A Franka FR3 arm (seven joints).
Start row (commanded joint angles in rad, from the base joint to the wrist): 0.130 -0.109 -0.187 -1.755 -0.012 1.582 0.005
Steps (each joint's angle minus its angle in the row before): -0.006 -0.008 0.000 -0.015 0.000 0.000 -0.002; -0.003 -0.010 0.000 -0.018 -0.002 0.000 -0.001; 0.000 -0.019 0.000 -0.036 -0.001 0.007 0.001; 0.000 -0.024 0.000 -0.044 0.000 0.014 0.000; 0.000 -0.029 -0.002 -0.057 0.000 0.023 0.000; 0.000 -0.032 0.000 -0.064 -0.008 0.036 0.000; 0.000 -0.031 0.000 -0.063 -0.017 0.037 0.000; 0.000 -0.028 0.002 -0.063 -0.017 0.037 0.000; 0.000 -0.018 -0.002 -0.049 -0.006 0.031 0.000; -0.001 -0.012 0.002 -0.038 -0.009 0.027 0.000; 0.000 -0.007 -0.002 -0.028 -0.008 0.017 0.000; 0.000 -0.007 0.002 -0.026 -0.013 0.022 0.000; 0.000 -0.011 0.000 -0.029 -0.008 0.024 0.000; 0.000 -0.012 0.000 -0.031 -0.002 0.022 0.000; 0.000 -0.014 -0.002 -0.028 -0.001 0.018 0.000
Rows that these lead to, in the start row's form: 0.124 -0.117 -0.187 -1.770 -0.012 1.582 0.003; 0.121 -0.127 -0.187 -1.788 -0.014 1.582 0.002; 0.121 -0.146 -0.187 -1.824 -0.015 1.589 0.003; 0.121 -0.170 -0.187 -1.868 -0.015 1.603 0.003; 0.121 -0.199 -0.189 -1.925 -0.015 1.626 0.003; 0.121 -0.231 -0.189 -1.989 -0.023 1.662 0.003; 0.121 -0.262 -0.189 -2.052 -0.040 1.699 0.003; 0.121 -0.290 -0.187 -2.115 -0.057 1.736 0.003; 0.121 -0.308 -0.189 -2.164 -0.063 1.767 0.003; 0.120 -0.320 -0.187 -2.202 -0.072 1.794 0.003; 0.120 -0.327 -0.189 -2.230 -0.080 1.811 0.003; 0.120 -0.334 -0.187 -2.256 -0.093 1.833 0.003; 0.120 -0.345 -0.187 -2.285 -0.101 1.857 0.003; 0.120 -0.357 -0.187 -2.316 -0.103 1.879 0.003; 0.120 -0.371 -0.189 -2.344 -0.104 1.897 0.003
